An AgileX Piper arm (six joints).
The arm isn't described. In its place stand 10 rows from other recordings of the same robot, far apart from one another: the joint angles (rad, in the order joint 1, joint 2, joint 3, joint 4, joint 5, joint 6), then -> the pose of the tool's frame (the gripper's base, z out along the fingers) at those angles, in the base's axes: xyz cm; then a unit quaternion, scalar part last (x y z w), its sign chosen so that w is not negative.
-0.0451 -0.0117 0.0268 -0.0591 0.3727 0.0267 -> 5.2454, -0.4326, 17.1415, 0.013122, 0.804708, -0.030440, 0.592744
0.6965 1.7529 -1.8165 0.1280 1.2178 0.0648 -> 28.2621, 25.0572, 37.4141, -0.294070, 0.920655, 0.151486, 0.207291
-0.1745 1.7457 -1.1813 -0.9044 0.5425 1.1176 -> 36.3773, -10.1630, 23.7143, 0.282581, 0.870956, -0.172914, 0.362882
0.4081 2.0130 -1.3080 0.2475 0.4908 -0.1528 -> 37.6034, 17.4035, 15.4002, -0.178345, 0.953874, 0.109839, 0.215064
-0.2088 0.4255 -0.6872 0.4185 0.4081 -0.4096 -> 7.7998, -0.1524, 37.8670, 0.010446, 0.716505, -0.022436, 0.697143
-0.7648 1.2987 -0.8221 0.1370 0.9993 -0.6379 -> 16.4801, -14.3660, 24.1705, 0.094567, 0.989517, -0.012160, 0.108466
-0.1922 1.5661 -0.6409 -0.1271 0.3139 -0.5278 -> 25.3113, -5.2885, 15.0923, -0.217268, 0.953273, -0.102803, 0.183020
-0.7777 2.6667 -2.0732 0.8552 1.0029 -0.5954 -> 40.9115, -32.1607, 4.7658, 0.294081, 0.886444, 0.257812, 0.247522
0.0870 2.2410 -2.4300 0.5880 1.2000 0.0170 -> 48.5949, 8.9610, 35.0958, -0.018062, 0.907370, 0.304881, 0.288791
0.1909 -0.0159 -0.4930 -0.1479 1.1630 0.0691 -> -0.9021, -1.4281, 26.7977, -0.046276, 0.873052, -0.010734, 0.485307
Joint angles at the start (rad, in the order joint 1, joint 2, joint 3, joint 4, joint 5, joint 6): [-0.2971 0.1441 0.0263 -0.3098 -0.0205 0.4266]
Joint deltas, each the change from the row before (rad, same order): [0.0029 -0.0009 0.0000 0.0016 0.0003 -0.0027]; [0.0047 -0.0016 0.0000 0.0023 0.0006 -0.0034]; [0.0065 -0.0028 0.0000 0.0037 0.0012 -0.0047]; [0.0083 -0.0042 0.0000 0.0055 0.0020 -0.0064]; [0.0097 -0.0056 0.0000 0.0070 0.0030 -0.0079]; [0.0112 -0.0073 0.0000 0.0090 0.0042 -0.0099]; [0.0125 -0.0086 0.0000 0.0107 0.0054 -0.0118]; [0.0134 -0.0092 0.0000 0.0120 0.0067 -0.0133]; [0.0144 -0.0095 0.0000 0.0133 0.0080 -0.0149]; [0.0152 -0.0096 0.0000 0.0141 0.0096 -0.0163]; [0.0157 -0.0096 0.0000 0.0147 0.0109 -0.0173]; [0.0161 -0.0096 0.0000 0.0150 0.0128 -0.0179]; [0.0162 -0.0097 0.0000 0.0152 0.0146 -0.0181]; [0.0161 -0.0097 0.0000 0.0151 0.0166 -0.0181]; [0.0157 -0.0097 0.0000 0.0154 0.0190 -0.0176]
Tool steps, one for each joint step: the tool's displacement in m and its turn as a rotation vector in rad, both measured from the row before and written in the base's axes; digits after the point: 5 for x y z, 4 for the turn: [-0.00001 0.00020 0.00004 -0.0012 -0.0003 0.0028]; [-0.00003 0.00032 0.00006 -0.0014 -0.0007 0.0045]; [-0.00009 0.00045 0.00009 -0.0015 -0.0013 0.0061]; [-0.00017 0.00057 0.00011 -0.0016 -0.0020 0.0077]; [-0.00027 0.00066 0.00012 -0.0017 -0.0024 0.0088]; [-0.00038 0.00076 0.00013 -0.0018 -0.0029 0.0100]; [-0.00048 0.00083 0.00010 -0.0020 -0.0030 0.0110]; [-0.00053 0.00087 0.00002 -0.0020 -0.0023 0.0117]; [-0.00055 0.00091 -0.00009 -0.0020 -0.0013 0.0126]; [-0.00057 0.00093 -0.00023 -0.0023 0.0003 0.0133]; [-0.00058 0.00094 -0.00036 -0.0024 0.0016 0.0138]; [-0.00060 0.00094 -0.00055 -0.0023 0.0035 0.0141]; [-0.00062 0.00093 -0.00071 -0.0021 0.0052 0.0143]; [-0.00065 0.00091 -0.00091 -0.0019 0.0072 0.0143]; [-0.00068 0.00088 -0.00113 -0.0009 0.0095 0.0140]
